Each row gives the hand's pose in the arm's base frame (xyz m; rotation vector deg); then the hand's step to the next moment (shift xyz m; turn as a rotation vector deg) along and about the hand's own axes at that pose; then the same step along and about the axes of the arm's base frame.
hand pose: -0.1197 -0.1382 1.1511 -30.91 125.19 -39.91
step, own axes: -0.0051 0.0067 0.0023 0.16 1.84 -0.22
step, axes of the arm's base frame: 0.0039 0.0073 -0.0027 -0.55 1.38 -1.12
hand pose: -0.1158 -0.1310 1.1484 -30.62 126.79 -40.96
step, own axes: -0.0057 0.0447 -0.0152 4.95 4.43 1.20
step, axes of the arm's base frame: -0.0146 0.0421 -0.0167 -2.95 0.17 -6.07
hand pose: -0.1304 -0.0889 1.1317 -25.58 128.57 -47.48
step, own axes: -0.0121 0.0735 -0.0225 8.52 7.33 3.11
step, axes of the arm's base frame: -0.0131 0.0702 -0.0310 -4.32 -0.37 -10.83
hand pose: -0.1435 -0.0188 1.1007 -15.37 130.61 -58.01
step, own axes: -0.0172 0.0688 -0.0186 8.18 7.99 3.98
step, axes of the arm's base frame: 0.0064 0.0654 -0.0325 -3.47 -0.30 -11.60
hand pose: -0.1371 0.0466 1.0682 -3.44 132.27 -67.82
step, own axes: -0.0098 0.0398 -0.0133 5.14 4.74 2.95
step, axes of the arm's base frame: 0.0099 0.0370 -0.0199 -2.02 -0.69 -7.28
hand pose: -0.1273 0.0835 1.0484 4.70 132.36 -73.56
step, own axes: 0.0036 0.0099 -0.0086 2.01 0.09 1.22
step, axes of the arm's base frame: -0.0037 0.0118 -0.0056 -1.26 -1.30 -1.50
